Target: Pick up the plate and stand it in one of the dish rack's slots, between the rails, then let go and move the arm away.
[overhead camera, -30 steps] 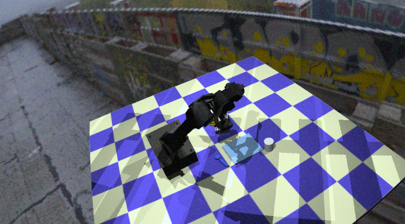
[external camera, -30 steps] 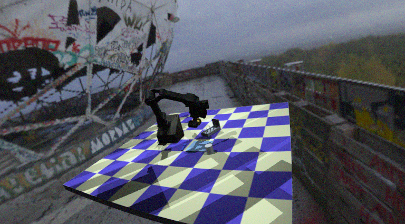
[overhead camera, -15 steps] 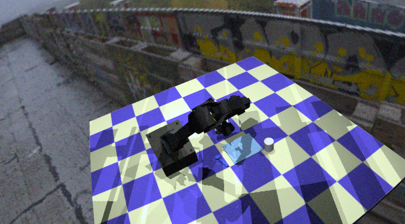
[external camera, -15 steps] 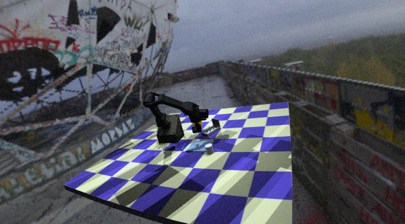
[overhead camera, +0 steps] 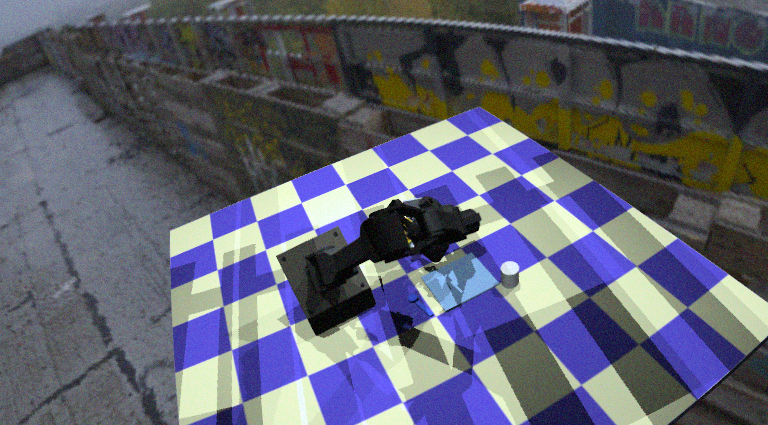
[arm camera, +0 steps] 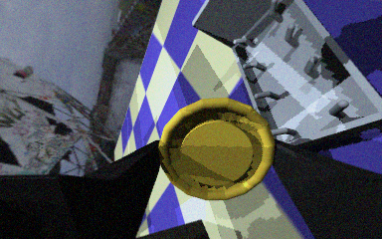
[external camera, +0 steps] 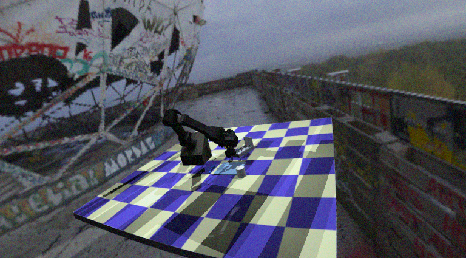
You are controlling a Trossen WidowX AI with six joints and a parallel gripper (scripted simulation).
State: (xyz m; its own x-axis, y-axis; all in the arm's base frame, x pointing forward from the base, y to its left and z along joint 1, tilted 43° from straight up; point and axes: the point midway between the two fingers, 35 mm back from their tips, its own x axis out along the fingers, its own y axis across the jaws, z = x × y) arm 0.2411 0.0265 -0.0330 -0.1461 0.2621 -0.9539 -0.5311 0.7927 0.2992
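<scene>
The grey dish rack lies 6 cm ahead of my gripper tip, 4 cm to the left of it and 6 cm below it. Round my gripper tip: light blue mat (7 cm ahead, 17 cm to the right, 8 cm below); then yellow plate (1 cm to the right).
</scene>
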